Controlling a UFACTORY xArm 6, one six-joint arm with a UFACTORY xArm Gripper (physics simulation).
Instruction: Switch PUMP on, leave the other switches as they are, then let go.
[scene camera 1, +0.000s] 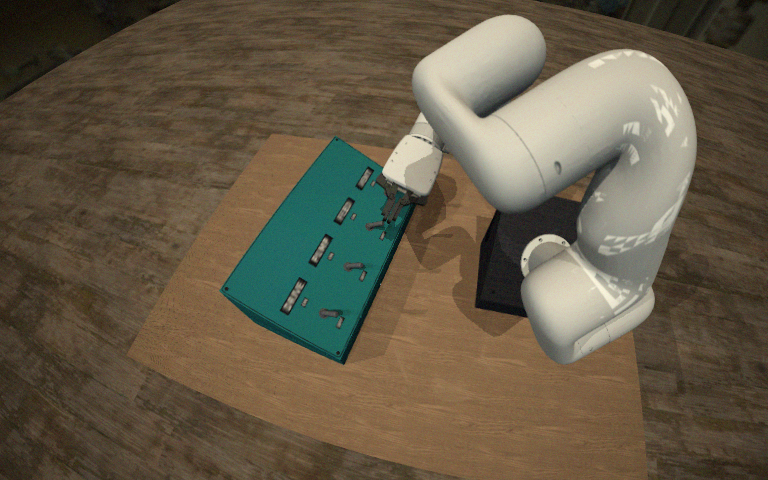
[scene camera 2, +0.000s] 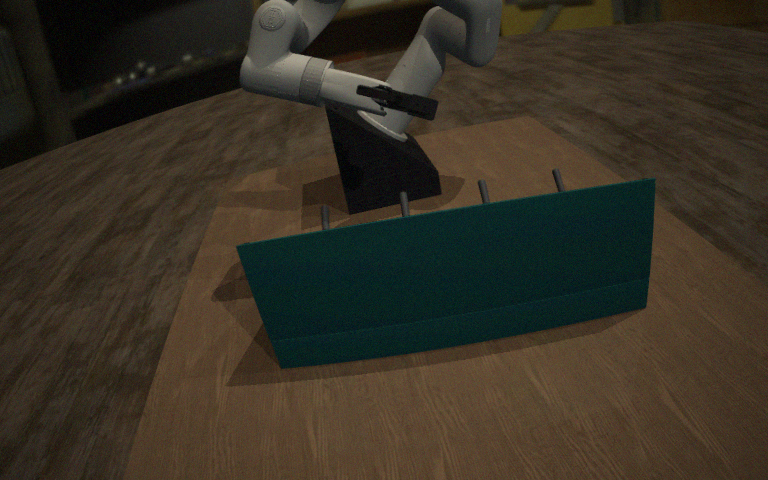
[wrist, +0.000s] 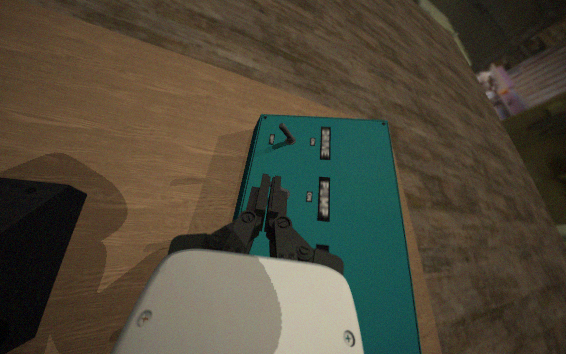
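Seen in the pictures: gripper, fingertip midpoint: (scene camera 1: 386, 221) (scene camera 2: 436, 111) (wrist: 269, 186); arm's base at its link origin: (scene camera 2: 381, 126).
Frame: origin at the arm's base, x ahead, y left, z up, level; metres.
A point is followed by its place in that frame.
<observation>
My gripper (scene camera 1: 389, 219) {y 0.036, x 0.364, z 0.104 m} (scene camera 2: 432, 109) {y 0.036, x 0.364, z 0.104 m} (wrist: 269, 186) {y 0.036, x 0.364, z 0.104 m} is shut and empty, above the teal switch box (scene camera 1: 271, 226) {y 0.052, x 0.613, z 0.052 m} (scene camera 2: 453, 283) {y -0.036, x 0.608, z -0.036 m} (wrist: 362, 175) {y 0.096, x 0.577, z 0.029 m}. The PUMP label (scene camera 1: 320, 249) {y 0.057, x 0.508, z -0.003 m} (wrist: 324, 199) {y 0.055, x 0.507, z -0.003 m} and its ON mark (scene camera 1: 330, 256) {y 0.063, x 0.485, z -0.015 m} (wrist: 309, 196) {y 0.062, x 0.485, z -0.016 m} show. In the first scene view the PUMP lever (scene camera 1: 355, 266) {y 0.080, x 0.423, z -0.011 m} stands apart from the fingertips and leans like the levers on either side. It also shows above the box edge in the second scene view (scene camera 2: 483, 191) {y 0.072, x 0.430, z -0.014 m}. In the wrist view the fingers hide most of it. The DRIVE lever (scene camera 1: 330, 312) {y 0.192, x 0.447, z -0.009 m} (scene camera 2: 558, 180) {y 0.189, x 0.453, z -0.014 m} (wrist: 287, 134) {y 0.186, x 0.451, z -0.017 m} leans away from its ON mark (wrist: 312, 142) {y 0.178, x 0.507, z -0.016 m}.
Another lever (scene camera 1: 374, 225) {y -0.040, x 0.406, z -0.018 m} (scene camera 2: 403, 203) {y -0.045, x 0.405, z -0.013 m} is close to the fingertips in the first scene view. The lever at the far end is hidden by the gripper there but shows in the second scene view (scene camera 2: 324, 217) {y -0.162, x 0.383, z -0.013 m}. The black robot base (scene camera 2: 385, 175) {y -0.028, x 0.129, z -0.066 m} (wrist: 35, 240) {y 0.003, x 0.131, z -0.065 m} stands on the lever side of the box.
</observation>
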